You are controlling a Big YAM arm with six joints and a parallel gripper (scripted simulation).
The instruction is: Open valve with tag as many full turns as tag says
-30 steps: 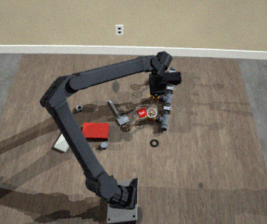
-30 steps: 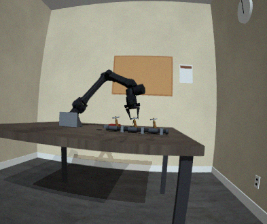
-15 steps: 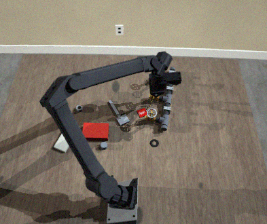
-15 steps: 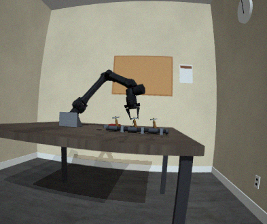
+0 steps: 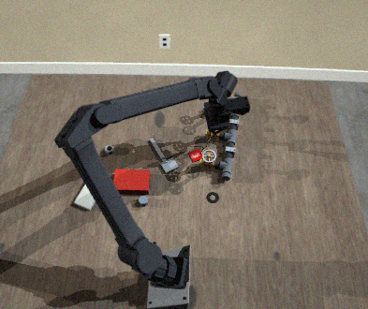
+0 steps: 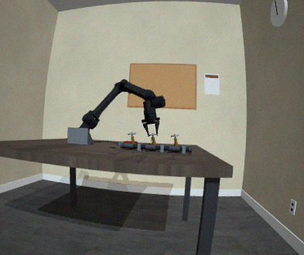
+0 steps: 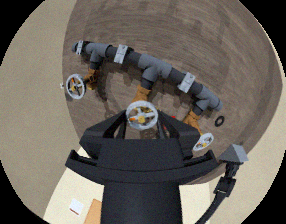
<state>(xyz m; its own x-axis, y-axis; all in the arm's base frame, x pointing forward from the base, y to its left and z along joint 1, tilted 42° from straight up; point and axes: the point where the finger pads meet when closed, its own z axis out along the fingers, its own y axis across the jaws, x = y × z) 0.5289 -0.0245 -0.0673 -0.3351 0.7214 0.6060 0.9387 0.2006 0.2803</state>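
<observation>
Now: the red tag 7 cm behind my hand, 4 cm to the left of it and 9 cm below it. The rest, counted from my hand: grey hammer-like tool: 11 cm behind, 17 cm to the left, 9 cm below; then small grey cylinder: 29 cm behind, 20 cm to the left, 8 cm below; then red block: 23 cm behind, 26 cm to the left, 8 cm below.
</observation>
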